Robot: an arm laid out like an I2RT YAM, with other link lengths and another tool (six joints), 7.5 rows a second.
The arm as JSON. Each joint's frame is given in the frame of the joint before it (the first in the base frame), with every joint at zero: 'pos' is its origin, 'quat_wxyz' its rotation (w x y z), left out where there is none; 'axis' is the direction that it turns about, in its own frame. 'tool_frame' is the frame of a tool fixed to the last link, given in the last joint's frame.
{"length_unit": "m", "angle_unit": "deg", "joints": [
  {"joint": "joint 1", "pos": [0.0, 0.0, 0.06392], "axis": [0.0, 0.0, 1.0]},
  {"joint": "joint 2", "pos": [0.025, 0.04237, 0.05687], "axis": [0.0, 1.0, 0.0]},
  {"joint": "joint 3", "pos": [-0.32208, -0.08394, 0.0], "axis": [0.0, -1.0, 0.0]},
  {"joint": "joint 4", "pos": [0.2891, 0.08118, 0.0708], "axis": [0.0, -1.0, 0.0]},
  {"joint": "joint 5", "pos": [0.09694, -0.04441, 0.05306], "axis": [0.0, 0.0, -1.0]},
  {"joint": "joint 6", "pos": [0.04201, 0.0, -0.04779], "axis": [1.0, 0.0, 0.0]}
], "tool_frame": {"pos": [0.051, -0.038, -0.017], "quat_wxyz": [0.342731, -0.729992, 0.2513, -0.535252]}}
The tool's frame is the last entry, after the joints.
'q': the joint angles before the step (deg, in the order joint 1, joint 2, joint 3, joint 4, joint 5, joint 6). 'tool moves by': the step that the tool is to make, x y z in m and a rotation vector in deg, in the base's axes. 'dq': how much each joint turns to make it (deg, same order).
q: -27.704 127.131 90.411 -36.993 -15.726 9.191
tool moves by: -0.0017 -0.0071 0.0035 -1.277 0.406 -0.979
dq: -0.504 -0.018 0.617 -0.373 1.399 0.086
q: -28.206 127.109 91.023 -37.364 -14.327 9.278
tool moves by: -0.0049 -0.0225 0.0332 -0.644 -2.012 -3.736
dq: -2.408 -1.946 3.185 -2.706 -0.001 1.440
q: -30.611 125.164 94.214 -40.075 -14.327 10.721
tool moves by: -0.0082 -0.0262 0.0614 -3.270 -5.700 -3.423
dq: -2.823 -4.942 2.933 -1.143 -0.002 0.673
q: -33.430 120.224 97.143 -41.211 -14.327 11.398
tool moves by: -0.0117 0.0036 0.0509 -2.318 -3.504 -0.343
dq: -0.370 -5.687 0.271 -1.762 -0.021 -0.020
